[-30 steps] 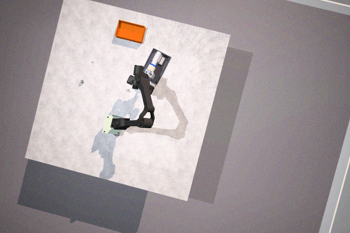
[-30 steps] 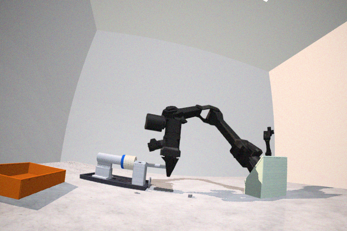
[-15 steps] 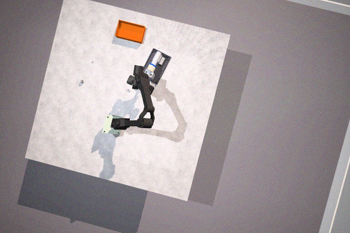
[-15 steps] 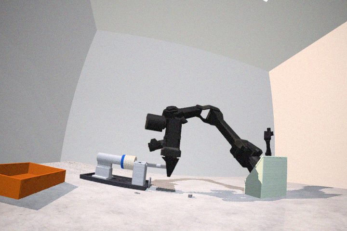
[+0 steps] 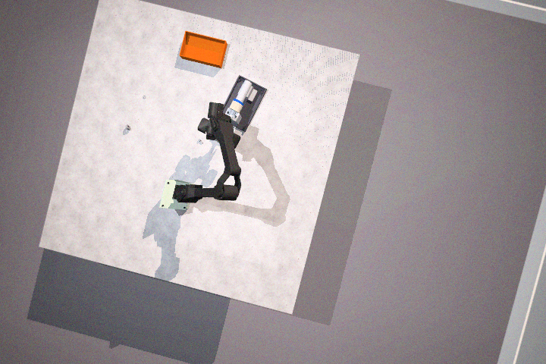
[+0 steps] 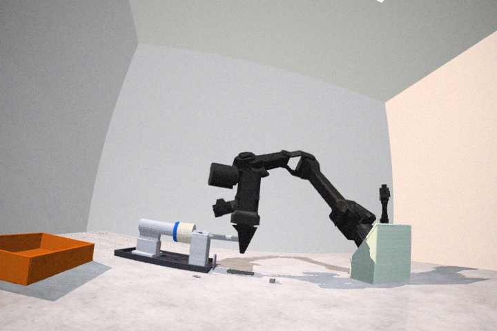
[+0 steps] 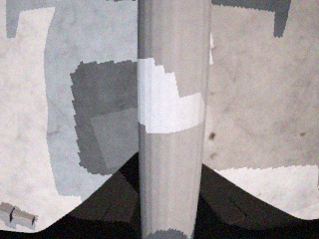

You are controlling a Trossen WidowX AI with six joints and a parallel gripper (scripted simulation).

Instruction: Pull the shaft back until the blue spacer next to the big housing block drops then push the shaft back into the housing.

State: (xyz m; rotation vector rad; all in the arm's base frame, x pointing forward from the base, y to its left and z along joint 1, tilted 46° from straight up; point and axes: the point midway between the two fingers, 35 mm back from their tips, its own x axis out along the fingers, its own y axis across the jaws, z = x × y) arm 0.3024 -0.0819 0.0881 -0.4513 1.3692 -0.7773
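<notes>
The shaft is 80 mm ahead of my gripper tip, 20 mm to the right of it and 30 mm above it. From my gripper tip the other things lie so: blue spacer (160 mm ahead, 40 mm to the right, 30 mm above); then orange bin (380 mm ahead, 200 mm to the left, 40 mm below); then dark bit (50 mm behind, 110 mm to the left, 40 mm below).
</notes>
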